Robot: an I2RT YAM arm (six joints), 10 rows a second.
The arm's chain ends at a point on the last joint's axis. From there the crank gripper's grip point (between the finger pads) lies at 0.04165 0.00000 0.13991 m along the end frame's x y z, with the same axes.
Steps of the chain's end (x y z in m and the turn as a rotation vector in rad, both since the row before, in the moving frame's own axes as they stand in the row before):
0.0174, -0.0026, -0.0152, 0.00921, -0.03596, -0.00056
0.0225, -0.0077, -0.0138, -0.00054, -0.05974, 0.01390
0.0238, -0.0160, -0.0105, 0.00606, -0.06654, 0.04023
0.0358, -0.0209, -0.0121, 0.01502, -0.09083, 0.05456
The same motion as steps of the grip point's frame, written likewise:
0.0123, -0.0039, -0.0138, 0.00921, -0.03596, -0.00056
0.0141, -0.0071, -0.0116, -0.00054, -0.05974, 0.01390
0.0144, -0.0154, -0.0080, 0.00606, -0.06654, 0.04023
0.0229, -0.0211, -0.0089, 0.01502, -0.09083, 0.05456

